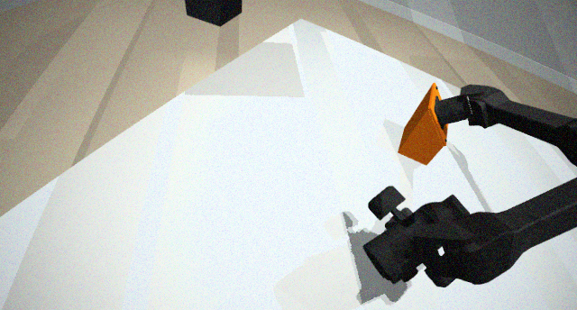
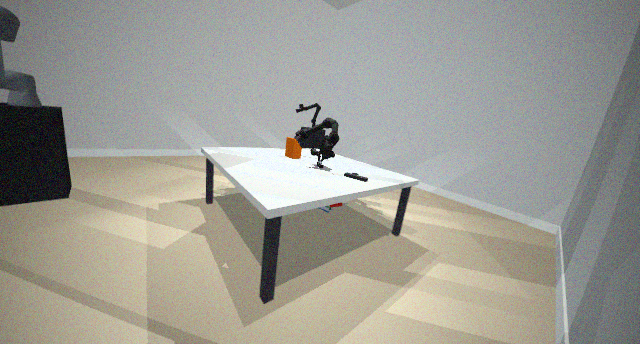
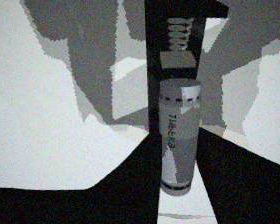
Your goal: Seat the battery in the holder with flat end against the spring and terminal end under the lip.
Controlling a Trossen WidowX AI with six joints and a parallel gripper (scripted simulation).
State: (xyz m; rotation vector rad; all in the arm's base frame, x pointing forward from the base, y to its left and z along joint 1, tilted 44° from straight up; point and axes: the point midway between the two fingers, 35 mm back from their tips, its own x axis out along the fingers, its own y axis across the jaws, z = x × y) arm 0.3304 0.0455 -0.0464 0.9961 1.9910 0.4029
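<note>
Now: the battery 10 mm above my gripper tip. The rest, counted from my gripper tip: black remote control (340 mm ahead, 20 mm below).
</note>
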